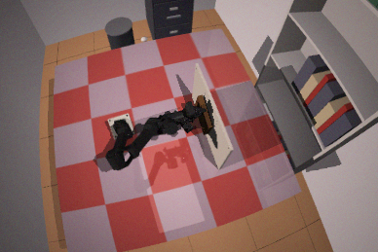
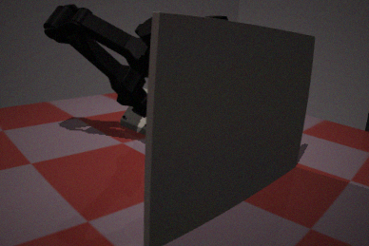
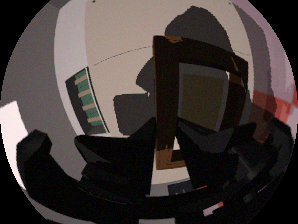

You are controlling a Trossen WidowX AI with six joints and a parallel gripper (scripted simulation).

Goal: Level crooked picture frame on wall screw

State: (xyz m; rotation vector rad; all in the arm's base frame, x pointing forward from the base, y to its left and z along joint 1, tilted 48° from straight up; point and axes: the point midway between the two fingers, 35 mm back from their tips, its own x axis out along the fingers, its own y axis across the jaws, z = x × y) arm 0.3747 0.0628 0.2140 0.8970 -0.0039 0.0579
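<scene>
My gripper tip is 1 cm to the right of the brown picture frame and 5 cm above it. Round my gripper tip: cream wall panel: 2 cm ahead, 1 cm to the right, 7 cm below.
</scene>
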